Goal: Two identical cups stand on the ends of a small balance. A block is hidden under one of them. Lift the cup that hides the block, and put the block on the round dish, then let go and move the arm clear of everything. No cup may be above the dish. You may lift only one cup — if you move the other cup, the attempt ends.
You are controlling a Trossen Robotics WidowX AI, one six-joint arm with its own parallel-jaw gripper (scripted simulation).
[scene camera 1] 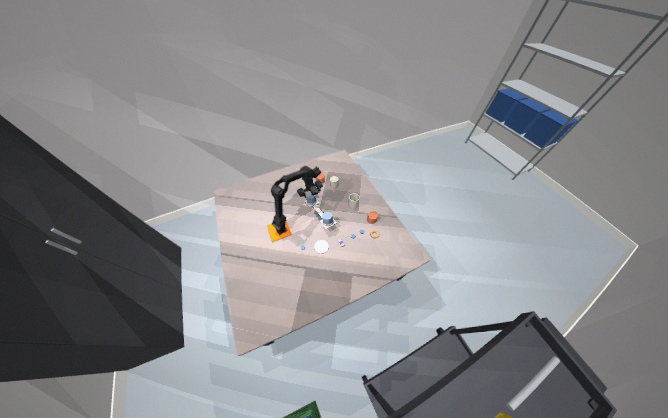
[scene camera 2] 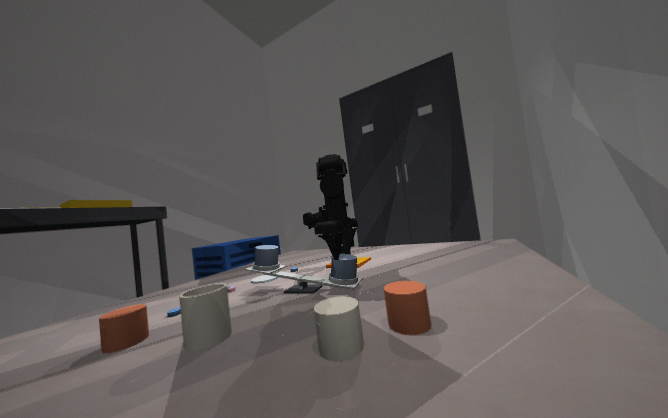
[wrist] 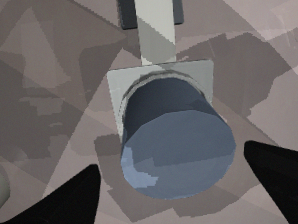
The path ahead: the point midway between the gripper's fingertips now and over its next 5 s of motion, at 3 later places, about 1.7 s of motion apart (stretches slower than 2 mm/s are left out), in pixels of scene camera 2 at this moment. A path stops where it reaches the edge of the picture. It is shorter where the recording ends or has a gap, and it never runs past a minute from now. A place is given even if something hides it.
My gripper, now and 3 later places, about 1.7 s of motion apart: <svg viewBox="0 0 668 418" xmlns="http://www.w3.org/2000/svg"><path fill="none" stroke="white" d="M342 256L344 268L339 245L338 228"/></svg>
